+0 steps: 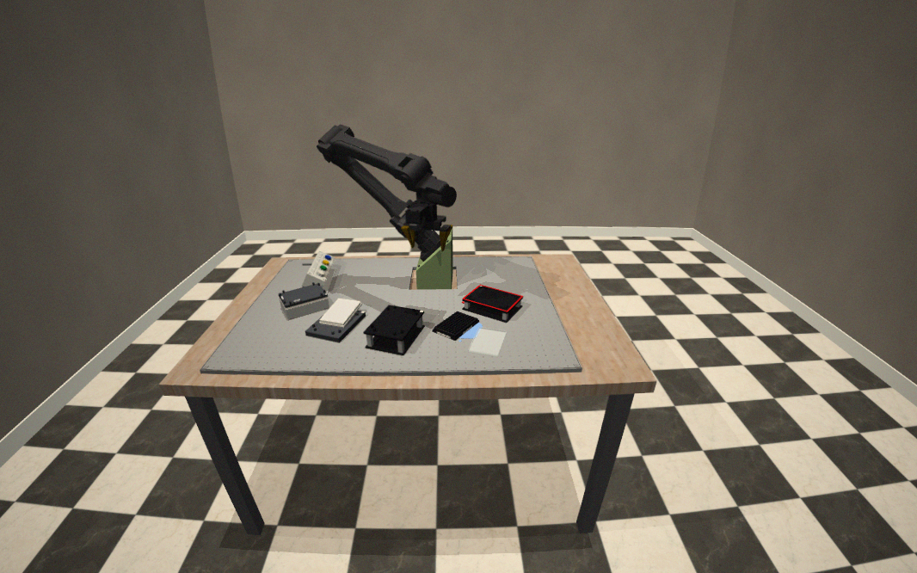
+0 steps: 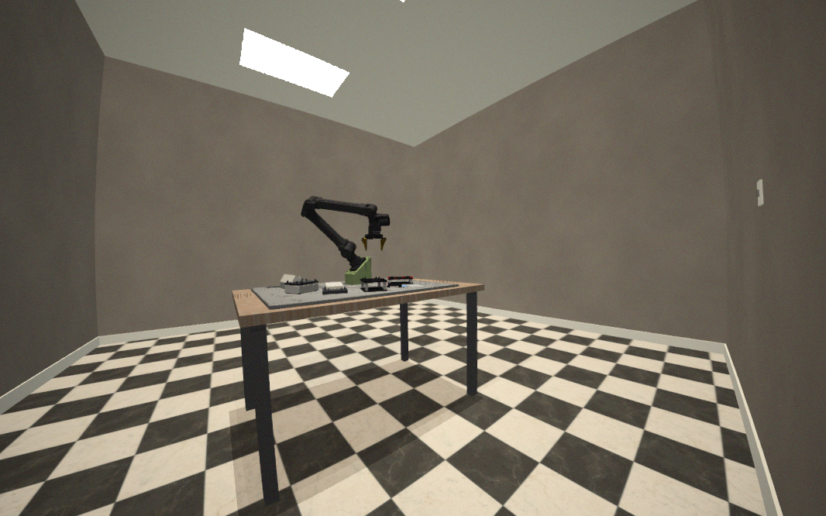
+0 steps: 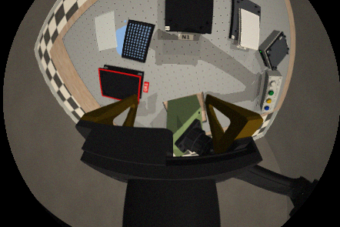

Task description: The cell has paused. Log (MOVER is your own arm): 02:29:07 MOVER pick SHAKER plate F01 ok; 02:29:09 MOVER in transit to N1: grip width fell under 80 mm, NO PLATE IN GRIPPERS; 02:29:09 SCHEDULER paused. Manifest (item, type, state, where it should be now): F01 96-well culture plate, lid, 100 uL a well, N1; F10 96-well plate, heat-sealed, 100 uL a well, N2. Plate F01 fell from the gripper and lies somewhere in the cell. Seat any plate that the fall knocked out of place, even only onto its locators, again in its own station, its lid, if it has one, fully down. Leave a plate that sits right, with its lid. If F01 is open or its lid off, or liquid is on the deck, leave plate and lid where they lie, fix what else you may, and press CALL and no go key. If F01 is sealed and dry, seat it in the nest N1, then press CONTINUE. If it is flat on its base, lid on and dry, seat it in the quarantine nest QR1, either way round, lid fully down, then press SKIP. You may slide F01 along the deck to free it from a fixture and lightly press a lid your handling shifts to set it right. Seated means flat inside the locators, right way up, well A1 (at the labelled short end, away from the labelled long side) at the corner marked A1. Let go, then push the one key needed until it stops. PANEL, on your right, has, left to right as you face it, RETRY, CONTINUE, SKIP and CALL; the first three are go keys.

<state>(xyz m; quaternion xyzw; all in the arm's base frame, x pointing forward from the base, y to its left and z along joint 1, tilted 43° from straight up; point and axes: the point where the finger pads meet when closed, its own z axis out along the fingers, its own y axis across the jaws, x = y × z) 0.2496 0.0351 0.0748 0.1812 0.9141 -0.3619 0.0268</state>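
Right now my hand is 28 cm to the left of the white-topped plate, 20 cm above it and 4 cm short of it. Also, from my hand: pale blue wet patch 23 cm below, 13 cm to the left, 10 cm ahead; then black plate 22 cm below, 10 cm ahead, 8 cm to the left; then clear lid 22 cm below, 19 cm ahead, 17 cm to the left.
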